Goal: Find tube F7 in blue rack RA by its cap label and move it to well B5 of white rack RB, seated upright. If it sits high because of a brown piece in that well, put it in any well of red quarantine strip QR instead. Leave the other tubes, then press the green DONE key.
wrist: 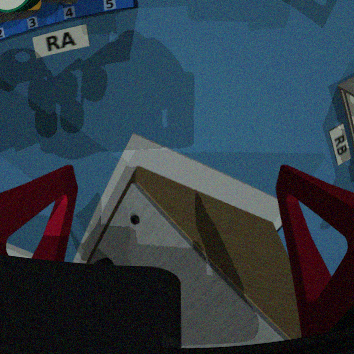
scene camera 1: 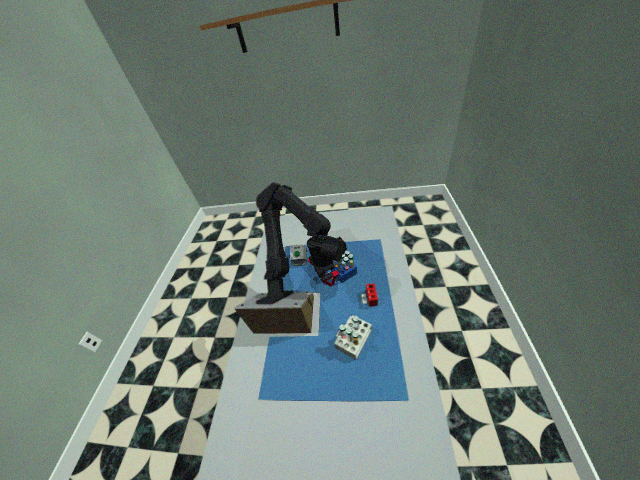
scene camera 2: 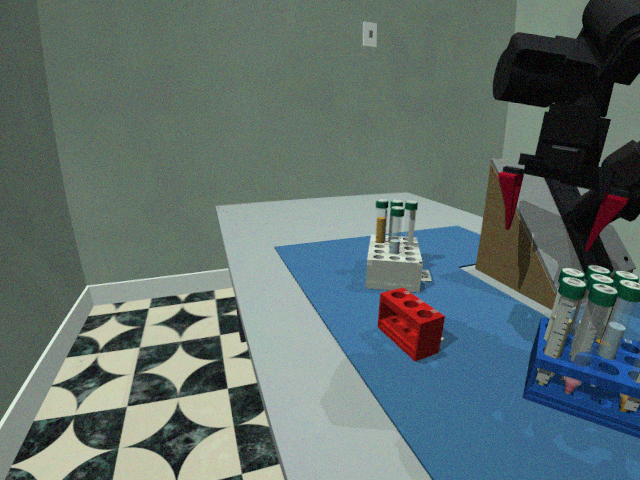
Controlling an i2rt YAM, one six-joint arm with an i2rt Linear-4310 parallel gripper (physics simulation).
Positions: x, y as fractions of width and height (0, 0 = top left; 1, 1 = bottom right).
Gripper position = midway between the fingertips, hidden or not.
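Observation:
My gripper (scene camera 2: 0.85, 0.50) (wrist: 0.50, 0.50): open, holding nothing. RA label (wrist: 0.21, 0.11).

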